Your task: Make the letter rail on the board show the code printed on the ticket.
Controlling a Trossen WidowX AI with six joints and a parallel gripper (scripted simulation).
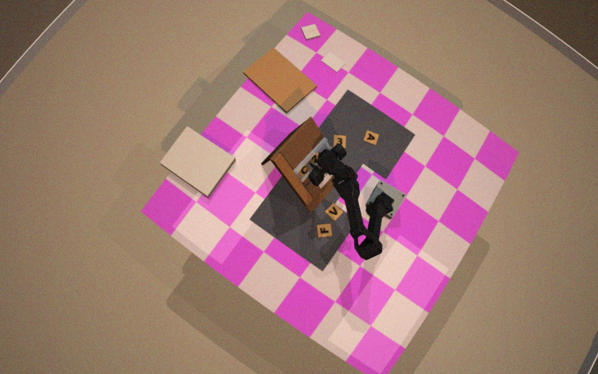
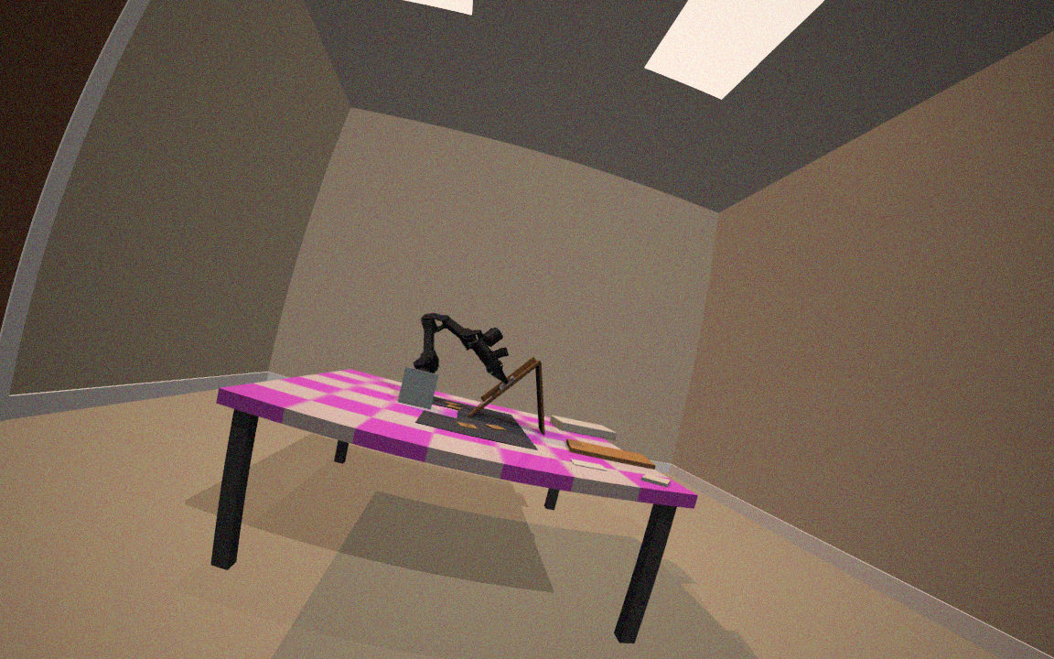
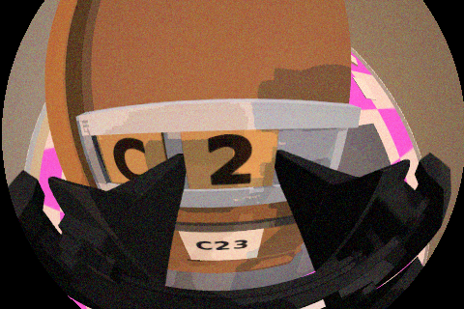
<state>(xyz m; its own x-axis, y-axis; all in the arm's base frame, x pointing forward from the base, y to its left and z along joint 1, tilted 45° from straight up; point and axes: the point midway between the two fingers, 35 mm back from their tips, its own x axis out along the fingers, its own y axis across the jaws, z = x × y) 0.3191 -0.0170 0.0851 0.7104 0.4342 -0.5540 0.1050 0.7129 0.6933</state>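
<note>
My gripper tip is now right at the 2 tile. From my gripper tip the other things lie so: c tile (10 mm ahead, 70 mm to the left); white ticket (60 mm behind, 20 mm to the left, 90 mm below); 3 tile (20 mm behind, 180 mm to the right, 160 mm below).
</note>
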